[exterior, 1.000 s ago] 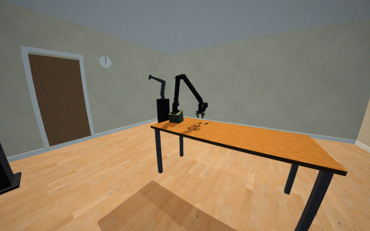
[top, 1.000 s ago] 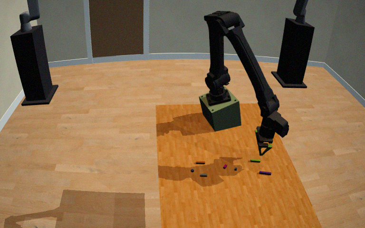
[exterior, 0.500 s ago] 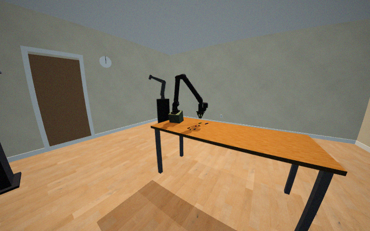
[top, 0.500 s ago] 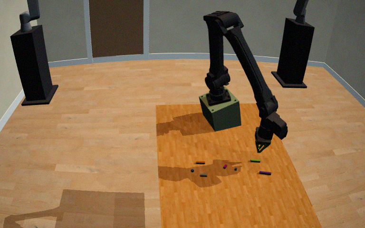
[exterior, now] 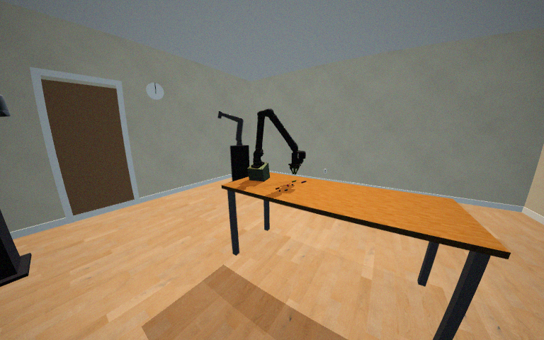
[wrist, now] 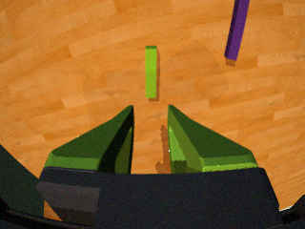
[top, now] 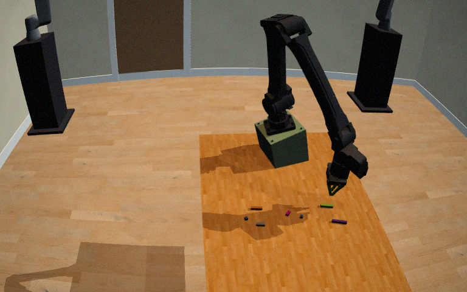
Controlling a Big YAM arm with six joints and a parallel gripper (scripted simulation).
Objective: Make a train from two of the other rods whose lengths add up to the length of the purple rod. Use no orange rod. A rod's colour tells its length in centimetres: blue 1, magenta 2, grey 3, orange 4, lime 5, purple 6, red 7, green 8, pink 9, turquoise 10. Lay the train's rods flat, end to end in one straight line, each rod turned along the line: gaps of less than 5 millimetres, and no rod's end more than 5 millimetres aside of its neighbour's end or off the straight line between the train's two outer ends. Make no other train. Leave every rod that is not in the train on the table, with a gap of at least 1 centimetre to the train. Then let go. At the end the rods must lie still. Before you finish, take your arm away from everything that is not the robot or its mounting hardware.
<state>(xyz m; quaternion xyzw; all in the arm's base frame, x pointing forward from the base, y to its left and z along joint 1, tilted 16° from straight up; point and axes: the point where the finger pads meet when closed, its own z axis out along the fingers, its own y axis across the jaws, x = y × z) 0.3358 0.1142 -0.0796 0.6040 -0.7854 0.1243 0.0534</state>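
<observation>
My gripper is now 70 mm above the lime rod. Round my hand: orange rod: 30 mm behind, 270 mm to the right, 70 mm below; purple rod: 90 mm ahead, 20 mm to the left, 70 mm below; magenta rod: 10 mm ahead, 160 mm to the right, 70 mm below.
</observation>
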